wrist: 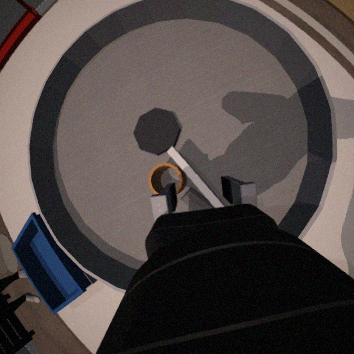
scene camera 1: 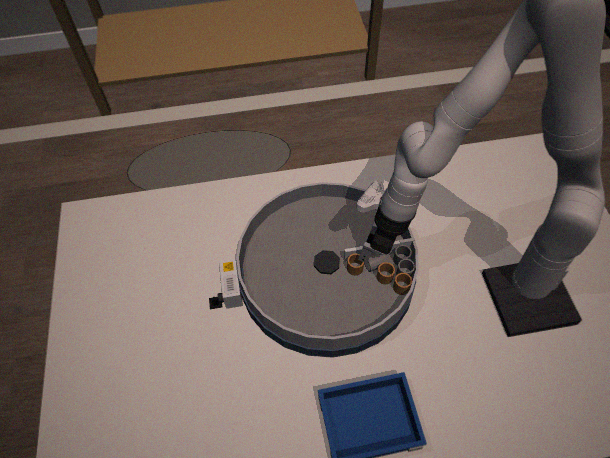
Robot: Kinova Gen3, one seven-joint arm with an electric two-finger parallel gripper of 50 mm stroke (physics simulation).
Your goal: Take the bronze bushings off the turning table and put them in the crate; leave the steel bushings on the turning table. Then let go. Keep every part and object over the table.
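Three bronze bushings stand on the turning table (scene camera 1: 285, 290) (wrist: 105, 100): one (scene camera 1: 355, 271) (wrist: 151, 180) nearest the hub, a second (scene camera 1: 385, 278) and a third (scene camera 1: 402, 289) toward the right rim. Two steel bushings (scene camera 1: 410, 251) (scene camera 1: 406, 272) stand behind the outer bronze ones. A grey piece (scene camera 1: 372, 263), seemingly a tilted steel bushing, lies between the bronze ones; part of it shows between the fingers in the wrist view. My gripper (scene camera 1: 367, 255) (wrist: 198, 189) is open and empty, low over the bushings, with its left finger beside the inner bronze one. The blue crate (scene camera 1: 370, 415) (wrist: 55, 265) holds no bushings.
A pale bar (scene camera 1: 353, 250) (wrist: 195, 176) runs from near the dark hub (scene camera 1: 326, 262) (wrist: 157, 131) toward the right rim, close behind the bushings. The turning table has a raised rim. A white box with a yellow label (scene camera 1: 230, 285) stands against its left side.
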